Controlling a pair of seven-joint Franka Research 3 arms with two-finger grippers.
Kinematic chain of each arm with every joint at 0, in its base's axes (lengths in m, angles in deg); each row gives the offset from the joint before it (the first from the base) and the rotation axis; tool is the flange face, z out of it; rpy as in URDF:
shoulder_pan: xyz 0 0 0.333 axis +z
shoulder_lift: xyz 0 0 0 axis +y
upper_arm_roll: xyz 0 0 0.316 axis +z
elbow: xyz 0.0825 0 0 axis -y
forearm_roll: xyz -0.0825 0 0.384 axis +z
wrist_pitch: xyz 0 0 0 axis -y
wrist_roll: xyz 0.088 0 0 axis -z
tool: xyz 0 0 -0.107 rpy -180 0 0
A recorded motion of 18 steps. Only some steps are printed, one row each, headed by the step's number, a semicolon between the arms.
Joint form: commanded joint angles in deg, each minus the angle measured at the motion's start. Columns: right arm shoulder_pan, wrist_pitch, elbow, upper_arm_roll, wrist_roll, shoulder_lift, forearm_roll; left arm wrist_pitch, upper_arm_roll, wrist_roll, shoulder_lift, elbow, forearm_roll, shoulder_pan.
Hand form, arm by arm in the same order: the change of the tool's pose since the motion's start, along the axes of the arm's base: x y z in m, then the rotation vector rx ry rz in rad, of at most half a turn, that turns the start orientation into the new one. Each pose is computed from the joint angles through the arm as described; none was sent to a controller.
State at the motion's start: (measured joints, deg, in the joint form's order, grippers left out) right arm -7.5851 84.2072 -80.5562 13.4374 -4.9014 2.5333 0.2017; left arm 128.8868 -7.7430 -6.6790 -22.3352 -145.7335 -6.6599 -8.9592
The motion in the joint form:
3: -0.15 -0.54 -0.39 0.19 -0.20 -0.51 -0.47; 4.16 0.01 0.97 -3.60 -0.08 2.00 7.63
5: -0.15 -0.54 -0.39 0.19 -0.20 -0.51 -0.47; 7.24 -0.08 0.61 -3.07 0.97 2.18 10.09
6: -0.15 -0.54 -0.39 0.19 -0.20 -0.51 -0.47; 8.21 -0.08 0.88 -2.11 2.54 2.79 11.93
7: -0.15 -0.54 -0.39 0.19 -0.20 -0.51 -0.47; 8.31 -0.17 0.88 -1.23 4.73 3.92 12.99
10: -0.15 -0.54 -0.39 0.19 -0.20 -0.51 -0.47; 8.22 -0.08 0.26 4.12 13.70 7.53 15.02
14: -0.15 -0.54 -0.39 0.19 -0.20 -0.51 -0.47; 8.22 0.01 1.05 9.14 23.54 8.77 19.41
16: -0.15 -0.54 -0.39 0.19 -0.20 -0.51 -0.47; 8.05 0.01 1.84 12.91 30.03 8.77 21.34
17: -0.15 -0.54 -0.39 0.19 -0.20 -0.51 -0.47; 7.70 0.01 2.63 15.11 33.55 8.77 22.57
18: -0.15 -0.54 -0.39 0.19 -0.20 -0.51 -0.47; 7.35 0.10 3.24 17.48 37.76 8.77 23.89
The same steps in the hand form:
3: -0.0037 -0.0003 0.0008 -0.0109 0.0064 0.0033; 0.0132 0.0551 0.0330 0.0147 -0.1391 0.1002
5: -0.0037 -0.0003 0.0008 -0.0109 0.0064 0.0033; 0.0247 0.0713 0.0440 0.0098 -0.2010 0.1465
6: -0.0037 -0.0003 0.0008 -0.0109 0.0064 0.0033; 0.0348 0.0840 0.0522 0.0166 -0.2294 0.1669
7: -0.0037 -0.0003 0.0008 -0.0109 0.0064 0.0033; 0.0446 0.0903 0.0646 0.0296 -0.2556 0.1711
10: -0.0037 -0.0003 0.0008 -0.0109 0.0064 0.0033; 0.0857 0.1046 0.0998 0.0633 -0.3214 0.1793
14: -0.0037 -0.0003 0.0008 -0.0109 0.0064 0.0033; 0.1245 0.1441 0.1438 0.0795 -0.4048 0.2309
16: -0.0037 -0.0003 0.0008 -0.0109 0.0064 0.0033; 0.1487 0.1645 0.1672 0.0794 -0.4485 0.2513
17: -0.0037 -0.0003 0.0008 -0.0109 0.0064 0.0033; 0.1613 0.1785 0.1772 0.0829 -0.4651 0.2600
18: -0.0037 -0.0003 0.0008 -0.0109 0.0064 0.0033; 0.1743 0.1952 0.1915 0.0861 -0.4907 0.2752

